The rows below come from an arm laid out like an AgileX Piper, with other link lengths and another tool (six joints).
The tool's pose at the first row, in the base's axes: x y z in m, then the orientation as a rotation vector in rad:
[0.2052, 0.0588, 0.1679, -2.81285, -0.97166, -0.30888]
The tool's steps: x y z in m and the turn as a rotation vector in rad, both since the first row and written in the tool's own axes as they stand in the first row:
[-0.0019, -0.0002, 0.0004, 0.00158, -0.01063, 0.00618]
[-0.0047, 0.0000, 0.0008, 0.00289, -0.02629, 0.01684]
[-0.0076, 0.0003, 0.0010, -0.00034, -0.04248, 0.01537]
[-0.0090, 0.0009, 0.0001, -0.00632, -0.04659, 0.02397]
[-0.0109, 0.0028, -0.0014, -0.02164, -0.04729, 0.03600]
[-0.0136, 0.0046, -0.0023, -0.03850, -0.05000, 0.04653]
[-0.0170, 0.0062, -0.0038, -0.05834, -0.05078, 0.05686]
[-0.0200, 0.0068, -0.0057, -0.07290, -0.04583, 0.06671]
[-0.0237, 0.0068, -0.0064, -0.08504, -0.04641, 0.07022]
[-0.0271, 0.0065, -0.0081, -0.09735, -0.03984, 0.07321]
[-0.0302, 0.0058, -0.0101, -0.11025, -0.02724, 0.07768]
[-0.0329, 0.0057, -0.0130, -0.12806, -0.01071, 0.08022]
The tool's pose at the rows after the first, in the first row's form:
[0.2037, 0.0579, 0.1671, -2.81838, -0.96477, -0.29258]
[0.2017, 0.0562, 0.1660, -2.82786, -0.95241, -0.26890]
[0.1997, 0.0543, 0.1651, -2.83678, -0.95808, -0.24843]
[0.1989, 0.0528, 0.1656, -2.84719, -0.94711, -0.24499]
[0.1984, 0.0499, 0.1664, -2.86598, -0.93139, -0.25110]
[0.1973, 0.0467, 0.1665, -2.88634, -0.91820, -0.25545]
[0.1954, 0.0431, 0.1670, -2.90849, -0.90499, -0.26426]
[0.1932, 0.0405, 0.1681, -2.92322, -0.89071, -0.27829]
[0.1903, 0.0382, 0.1679, -2.93573, -0.88659, -0.28397]
[0.1872, 0.0360, 0.1687, -2.94516, -0.88181, -0.30002]
[0.1841, 0.0343, 0.1700, -2.95293, -0.87359, -0.32486]
[0.1816, 0.0322, 0.1721, -2.96245, -0.86769, -0.35855]

